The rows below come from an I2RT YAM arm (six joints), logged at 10 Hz.
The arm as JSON. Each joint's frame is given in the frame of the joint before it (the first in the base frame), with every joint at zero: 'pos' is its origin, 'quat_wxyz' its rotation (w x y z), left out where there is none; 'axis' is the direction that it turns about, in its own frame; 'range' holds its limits. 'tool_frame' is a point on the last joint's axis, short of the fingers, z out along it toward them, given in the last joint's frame.
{
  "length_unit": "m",
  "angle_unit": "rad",
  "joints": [
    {
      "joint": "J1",
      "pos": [
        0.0,
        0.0,
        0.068
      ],
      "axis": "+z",
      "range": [
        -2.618,
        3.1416
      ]
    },
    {
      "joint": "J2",
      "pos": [
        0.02,
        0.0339,
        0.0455
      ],
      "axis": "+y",
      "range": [
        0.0,
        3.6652
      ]
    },
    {
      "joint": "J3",
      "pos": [
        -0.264,
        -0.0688,
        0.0
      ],
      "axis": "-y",
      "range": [
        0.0,
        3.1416
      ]
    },
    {
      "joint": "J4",
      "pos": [
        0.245,
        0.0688,
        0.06
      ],
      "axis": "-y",
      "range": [
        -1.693,
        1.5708
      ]
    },
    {
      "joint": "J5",
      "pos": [
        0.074,
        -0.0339,
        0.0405
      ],
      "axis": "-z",
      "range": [
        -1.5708,
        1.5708
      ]
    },
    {
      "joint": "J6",
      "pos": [
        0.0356,
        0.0,
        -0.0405
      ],
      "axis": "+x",
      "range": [
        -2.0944,
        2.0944
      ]
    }
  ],
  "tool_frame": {
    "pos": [
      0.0,
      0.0,
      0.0
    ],
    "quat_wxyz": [
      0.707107,
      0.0,
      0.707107,
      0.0
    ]
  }
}
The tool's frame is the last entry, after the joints.
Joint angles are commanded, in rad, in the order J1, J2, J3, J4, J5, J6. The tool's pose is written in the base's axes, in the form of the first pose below.
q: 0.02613, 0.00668, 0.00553, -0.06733, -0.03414, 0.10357
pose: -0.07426 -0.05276 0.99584; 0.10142 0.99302 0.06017; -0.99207 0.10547 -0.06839; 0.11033 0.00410 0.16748
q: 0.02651, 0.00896, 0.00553, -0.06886, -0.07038, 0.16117
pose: -0.08676 -0.08372 0.99271; 0.15783 0.98272 0.09667; -0.98365 0.16507 -0.07205; 0.11034 0.00543 0.16711
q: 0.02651, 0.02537, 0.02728, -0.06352, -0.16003, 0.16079
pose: -0.09040 -0.17292 0.98078; 0.15571 0.97025 0.18541; -0.98366 0.16948 -0.06078; 0.10972 0.00858 0.17394
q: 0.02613, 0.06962, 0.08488, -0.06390, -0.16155, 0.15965
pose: -0.07762 -0.17629 0.98127; 0.15493 0.97015 0.18655; -0.98487 0.16651 -0.04799; 0.10952 0.00859 0.19029
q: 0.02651, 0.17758, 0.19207, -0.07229, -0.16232, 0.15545
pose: -0.08607 -0.17624 0.98058; 0.15056 0.97062 0.18767; -0.98485 0.16379 -0.05701; 0.11301 0.00875 0.21737
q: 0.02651, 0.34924, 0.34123, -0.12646, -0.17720, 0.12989
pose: -0.15889 -0.18166 0.97044; 0.12333 0.97158 0.20207; -0.97956 0.15179 -0.13197; 0.12526 0.00960 0.24725
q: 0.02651, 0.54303, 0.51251, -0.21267, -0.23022, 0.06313
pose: -0.25583 -0.23153 0.93859; 0.05466 0.96588 0.25316; -0.96517 0.11607 -0.23445; 0.14589 0.01199 0.27625
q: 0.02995, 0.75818, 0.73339, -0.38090, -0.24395, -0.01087
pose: -0.39173 -0.25516 0.88399; -0.02229 0.96313 0.26813; -0.91981 0.08533 -0.38297; 0.17412 0.01382 0.30610
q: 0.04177, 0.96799, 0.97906, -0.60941, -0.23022, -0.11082
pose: -0.53400 -0.28987 0.79424; -0.13009 0.95637 0.26159; -0.83542 0.03637 -0.54841; 0.20391 0.01665 0.33247
